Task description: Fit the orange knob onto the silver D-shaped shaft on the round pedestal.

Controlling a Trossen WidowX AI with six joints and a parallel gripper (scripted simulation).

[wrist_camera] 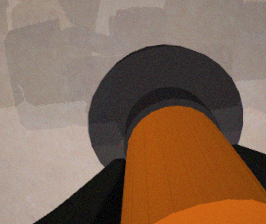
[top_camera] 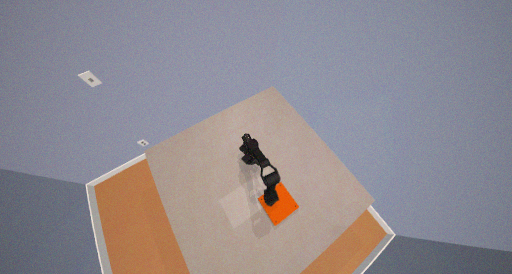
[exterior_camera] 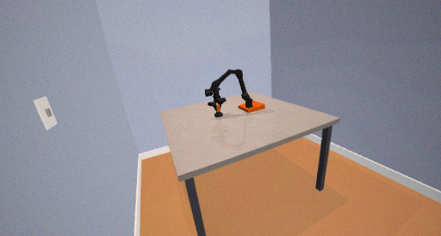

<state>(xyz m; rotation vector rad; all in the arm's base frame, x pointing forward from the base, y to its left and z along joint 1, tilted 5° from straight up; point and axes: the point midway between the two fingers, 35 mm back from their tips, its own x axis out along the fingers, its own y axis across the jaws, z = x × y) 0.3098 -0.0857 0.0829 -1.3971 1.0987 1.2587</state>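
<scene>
Now: the dark round pedestal 20 mm below my gripper tip. The rest, counted from my gripper tip: orange knob: 30 mm above.
</scene>
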